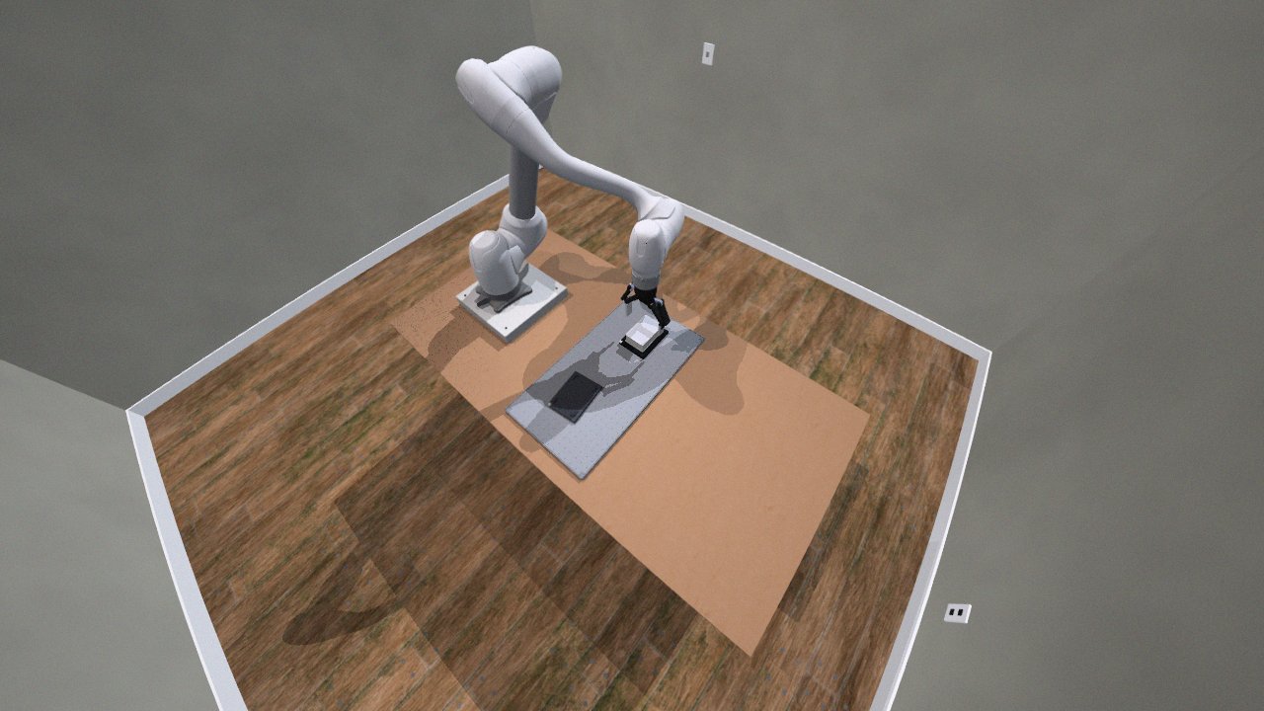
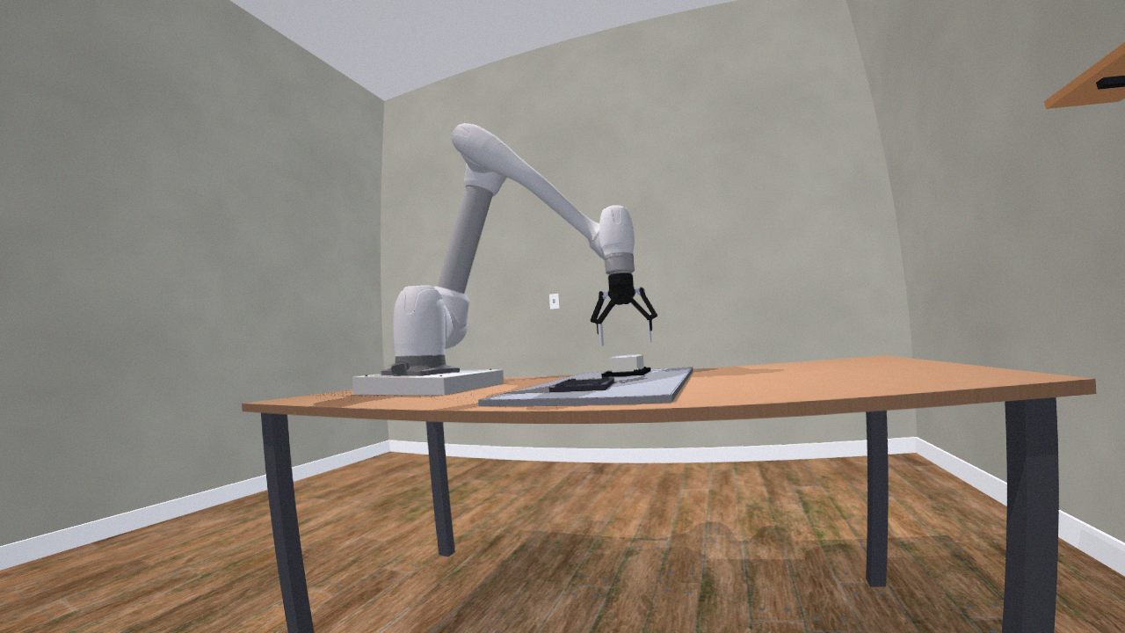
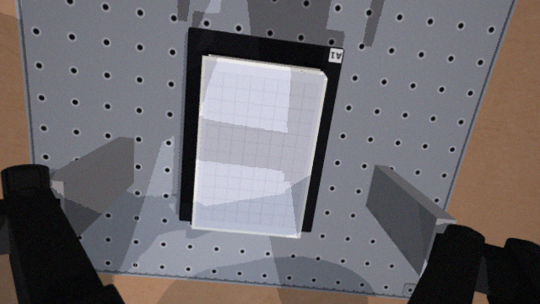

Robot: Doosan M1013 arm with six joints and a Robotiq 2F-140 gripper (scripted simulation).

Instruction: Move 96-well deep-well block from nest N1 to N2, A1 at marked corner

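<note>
My gripper is now 70 mm above the white 96-well deep-well block. Round my hand: white A1 label (40 mm behind, 80 mm to the right, 90 mm below).
</note>
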